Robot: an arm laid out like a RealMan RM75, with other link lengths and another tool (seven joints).
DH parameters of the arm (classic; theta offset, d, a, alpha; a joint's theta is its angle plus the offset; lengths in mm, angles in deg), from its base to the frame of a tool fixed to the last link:
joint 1: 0 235.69 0 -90
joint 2: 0 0 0 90
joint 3: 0 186.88 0 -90
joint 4: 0 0 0 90
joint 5: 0 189 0 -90
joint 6: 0 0 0 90
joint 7: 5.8 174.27 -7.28 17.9
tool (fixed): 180 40.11 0 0
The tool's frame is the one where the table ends.
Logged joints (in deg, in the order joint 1, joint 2, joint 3, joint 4, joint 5, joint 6, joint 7), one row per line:
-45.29 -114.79 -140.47 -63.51 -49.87 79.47 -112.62
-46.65 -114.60 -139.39 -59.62 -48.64 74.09 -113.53
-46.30 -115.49 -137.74 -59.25 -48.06 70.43 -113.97
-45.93 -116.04 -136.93 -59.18 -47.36 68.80 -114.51
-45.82 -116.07 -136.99 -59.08 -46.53 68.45 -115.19
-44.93 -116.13 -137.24 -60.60 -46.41 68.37 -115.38
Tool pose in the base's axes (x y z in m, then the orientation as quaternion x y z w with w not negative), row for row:
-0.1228 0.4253 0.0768 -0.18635 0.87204 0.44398 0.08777
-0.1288 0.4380 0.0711 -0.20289 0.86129 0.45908 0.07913
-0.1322 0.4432 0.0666 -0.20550 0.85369 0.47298 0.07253
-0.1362 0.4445 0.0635 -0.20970 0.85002 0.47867 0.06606
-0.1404 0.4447 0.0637 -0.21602 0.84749 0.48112 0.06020
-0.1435 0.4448 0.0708 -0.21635 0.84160 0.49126 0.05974
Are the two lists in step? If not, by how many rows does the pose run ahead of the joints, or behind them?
They are in step.
